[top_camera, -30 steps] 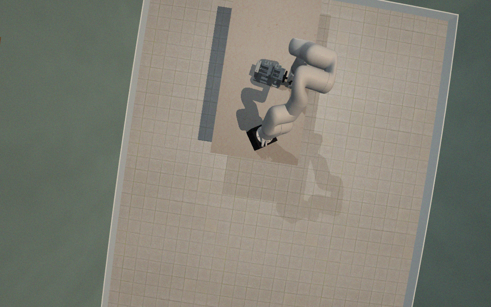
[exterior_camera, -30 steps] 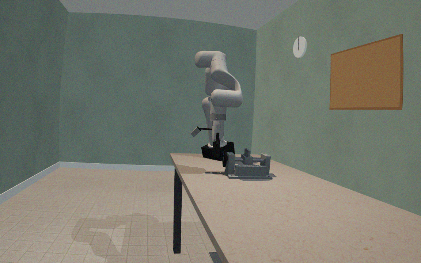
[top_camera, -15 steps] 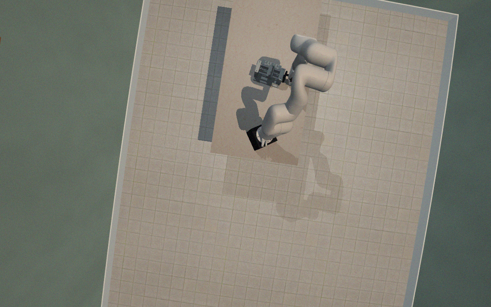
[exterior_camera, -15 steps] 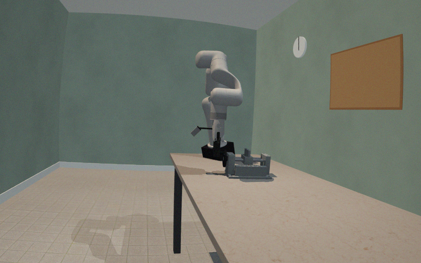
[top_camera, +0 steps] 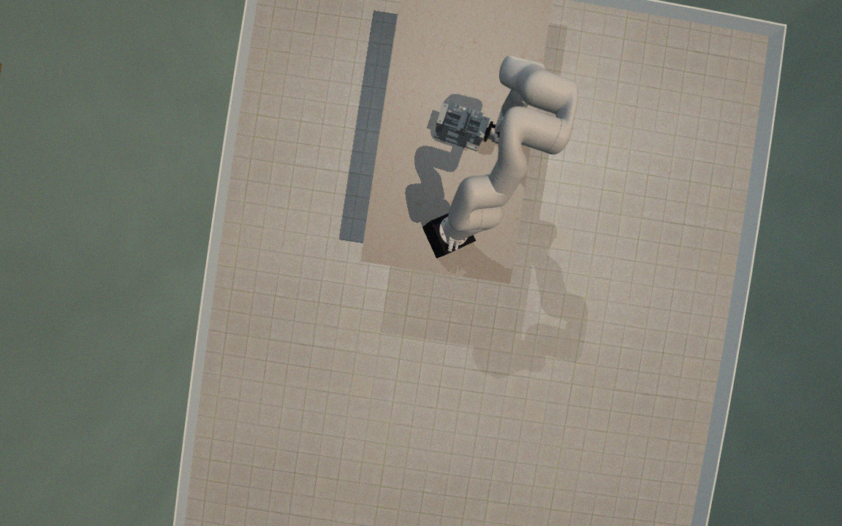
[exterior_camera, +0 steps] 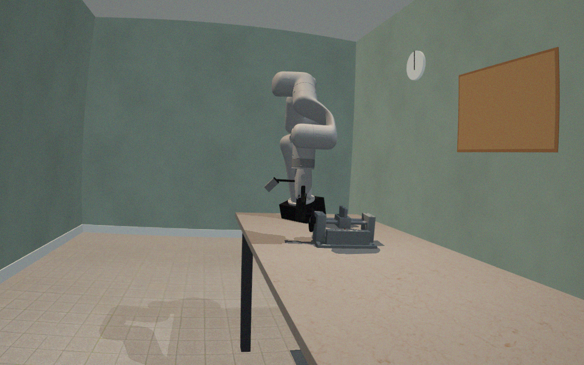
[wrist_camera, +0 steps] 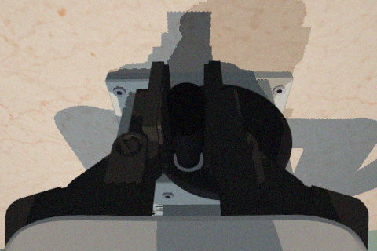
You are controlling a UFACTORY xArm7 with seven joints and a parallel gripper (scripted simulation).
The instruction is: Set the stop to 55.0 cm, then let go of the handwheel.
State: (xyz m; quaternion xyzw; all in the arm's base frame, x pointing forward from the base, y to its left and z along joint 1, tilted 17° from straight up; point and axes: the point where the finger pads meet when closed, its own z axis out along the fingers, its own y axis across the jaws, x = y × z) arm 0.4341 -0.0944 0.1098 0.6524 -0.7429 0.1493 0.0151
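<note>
My gripper is now 15 cm to the right of the stop block, 2 cm short of it and 1 cm above it. Round my hand: crank handle 1 cm to the left; black handwheel 3 cm to the left, 1 cm below.
</note>
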